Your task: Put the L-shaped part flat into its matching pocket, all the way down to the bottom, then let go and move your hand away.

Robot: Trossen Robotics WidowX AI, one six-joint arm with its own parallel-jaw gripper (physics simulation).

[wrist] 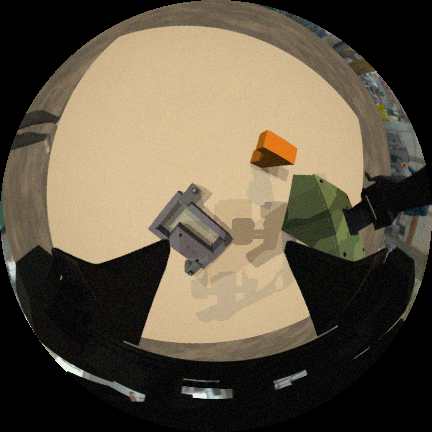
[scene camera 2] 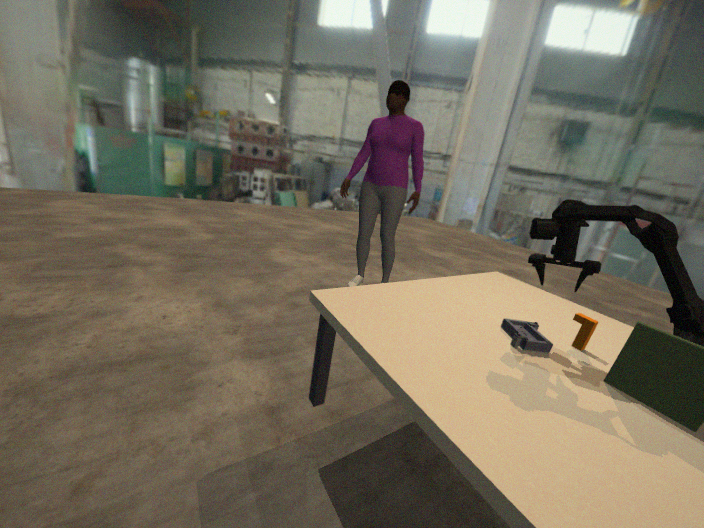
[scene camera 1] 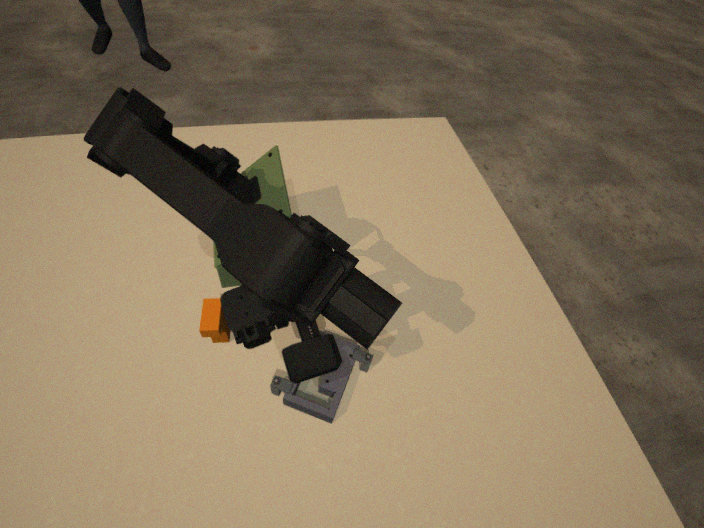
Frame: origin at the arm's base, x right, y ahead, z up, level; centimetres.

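Seen in the pictures: gripper, fingertip midpoint: (wrist: 229, 247) (scene camera 2: 558, 288) (scene camera 1: 288, 324); arm's base at its link origin: (wrist: 350, 221) (scene camera 2: 685, 357) (scene camera 1: 247, 196).
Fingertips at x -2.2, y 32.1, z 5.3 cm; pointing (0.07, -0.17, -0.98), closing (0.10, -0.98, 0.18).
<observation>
Pixels of each thing's top centre, then the offset from my fingertips to it. Level surfaces: height alone.
- orange L-shaped part at its top centre: (wrist: 281, 146) (scene camera 1: 210, 313) (scene camera 2: 587, 317) dx +11.4, dy -8.9, dz -8.3 cm
- grey-purple fixture with the L-shaped pocket, top centre: (scene camera 1: 323, 368) (wrist: 190, 237) (scene camera 2: 528, 327) dx -5.5, dy +2.1, dz -14.5 cm
- table at its surface level: dz -19.3 cm
The orange L-shaped part (scene camera 1: 210, 316) (scene camera 2: 585, 331) (wrist: 278, 146) stands upright on its end on the table, its short leg at the top, beside and apart from the pocket. The grey-purple fixture with the L-shaped pocket (scene camera 1: 307, 410) (scene camera 2: 533, 343) (wrist: 195, 250) lies on the table; its pocket shows no part in it. The arm hides some of the fixture in the first scene view. My gripper (scene camera 2: 558, 287) (wrist: 229, 247) is wide open and empty, fingers pointing down, high above the table. In the wrist view the fixture shows near the left fingertip and the part lies beyond the fingers.
A green board (scene camera 1: 271, 180) (scene camera 2: 659, 372) (wrist: 312, 215) stands tilted on the table (scene camera 1: 454, 426) (scene camera 2: 432, 341) (wrist: 150, 100), close to the orange part and under the arm. Two lugs stick out from the fixture's sides. A person (scene camera 2: 392, 153) stands on the floor beyond the table.
</observation>
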